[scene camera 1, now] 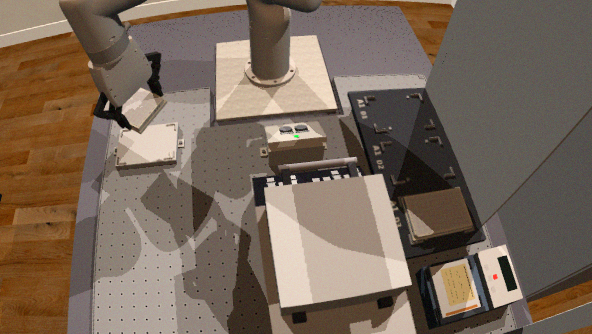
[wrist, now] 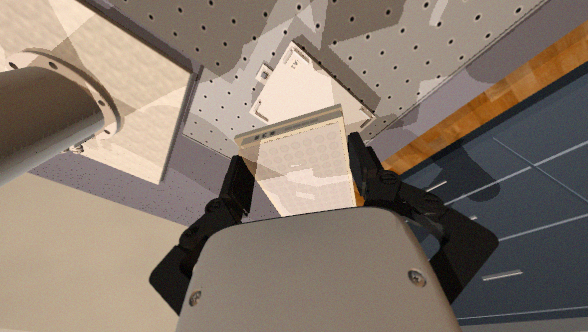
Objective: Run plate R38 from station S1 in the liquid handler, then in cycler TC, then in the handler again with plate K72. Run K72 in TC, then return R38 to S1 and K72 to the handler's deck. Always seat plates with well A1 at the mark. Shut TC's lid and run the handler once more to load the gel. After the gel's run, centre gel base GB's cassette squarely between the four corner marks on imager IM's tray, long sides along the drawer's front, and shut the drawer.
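Places are measured from the arm's base along level axes (x ahead, y left, z up), in metres.
Where they show: gripper, fingertip midpoint: [scene camera 1: 142, 110] [wrist: 296, 157]; arm's base, link origin: [scene camera 1: 270, 69] [wrist: 72, 100].
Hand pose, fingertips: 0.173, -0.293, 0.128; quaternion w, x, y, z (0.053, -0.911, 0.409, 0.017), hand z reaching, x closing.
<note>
Each offset is from my fingertips to the top centre of the thing, as dx, dy, dz. "*": to the spot under its first point. Level surfaces: height alone.
My gripper [scene camera 1: 142, 108] [wrist: 296, 157] is shut on a pale plate, R38 @(-0.023, -0.025, +0.008) [scene camera 1: 144, 105] [wrist: 305, 162], gripping it by two opposite sides. It holds the plate above and behind the white station S1 @(-0.004, -0.022, -0.108) [scene camera 1: 150, 145] [wrist: 312, 87], turned relative to it. S1's A1 mark and corner brackets show in the wrist view. A brown-topped plate @(+0.315, +0.501, -0.057) [scene camera 1: 437, 212] sits at the near end of the black deck @(dz -0.073) [scene camera 1: 407, 117]; its label cannot be read. A gel cassette @(+0.460, +0.482, -0.073) [scene camera 1: 457, 287] with a yellow gel lies in the dark base at the lower right. The imager's tray cannot be made out.
A large pale box @(* +0.363, +0.270, +0.075) [scene camera 1: 340, 240] with a front bar @(+0.230, +0.280, +0.056) [scene camera 1: 320, 163] stands mid-bench. A small box @(+0.079, +0.287, -0.045) [scene camera 1: 296, 137] with two dark round tops and a green light stands behind it. The arm's base plate [scene camera 1: 230, 100] is at the back; a tall grey panel [scene camera 1: 530, 125] is at the right.
</note>
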